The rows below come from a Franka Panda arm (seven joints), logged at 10 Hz.
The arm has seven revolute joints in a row. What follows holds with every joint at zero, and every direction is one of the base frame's. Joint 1 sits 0.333 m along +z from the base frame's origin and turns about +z. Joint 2 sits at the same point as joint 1 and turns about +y. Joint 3 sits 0.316 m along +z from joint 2 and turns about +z. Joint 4 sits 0.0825 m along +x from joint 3 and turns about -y. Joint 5 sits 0.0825 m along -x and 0.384 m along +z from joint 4 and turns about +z. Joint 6 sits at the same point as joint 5 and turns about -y. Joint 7 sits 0.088 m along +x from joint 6 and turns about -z. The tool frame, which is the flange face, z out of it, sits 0.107 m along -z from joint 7; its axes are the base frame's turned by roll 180, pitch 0 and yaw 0 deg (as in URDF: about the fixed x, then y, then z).
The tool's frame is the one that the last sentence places.
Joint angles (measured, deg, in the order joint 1, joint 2, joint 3, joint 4, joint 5, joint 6, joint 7), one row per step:
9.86 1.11 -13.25 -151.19 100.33 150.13 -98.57
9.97 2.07 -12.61 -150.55 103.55 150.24 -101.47
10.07 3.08 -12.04 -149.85 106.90 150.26 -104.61
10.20 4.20 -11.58 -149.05 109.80 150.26 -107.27
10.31 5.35 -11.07 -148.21 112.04 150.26 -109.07
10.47 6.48 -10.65 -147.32 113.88 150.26 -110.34
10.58 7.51 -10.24 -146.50 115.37 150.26 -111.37
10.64 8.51 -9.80 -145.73 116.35 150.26 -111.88
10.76 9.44 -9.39 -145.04 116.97 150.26 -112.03
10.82 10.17 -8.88 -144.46 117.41 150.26 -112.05
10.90 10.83 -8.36 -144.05 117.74 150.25 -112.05
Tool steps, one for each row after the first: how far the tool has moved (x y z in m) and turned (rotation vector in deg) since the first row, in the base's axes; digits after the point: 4 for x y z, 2 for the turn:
0.0023 0.0048 -0.0036 -0.29 -1.08 -0.05
0.0048 0.0093 -0.0074 -0.62 -2.28 -0.11
0.0079 0.0134 -0.0114 -0.95 -3.23 -0.21
0.0113 0.0178 -0.0154 -1.13 -3.78 -0.31
0.0152 0.0219 -0.0190 -1.20 -4.14 -0.47
0.0188 0.0257 -0.0224 -1.26 -4.42 -0.56
0.0222 0.0293 -0.0258 -1.24 -4.43 -0.57
0.0252 0.0332 -0.0292 -1.15 -4.27 -0.48
0.0278 0.0376 -0.0318 -0.99 -4.13 -0.29
0.0292 0.0422 -0.0347 -0.85 -3.88 0.01

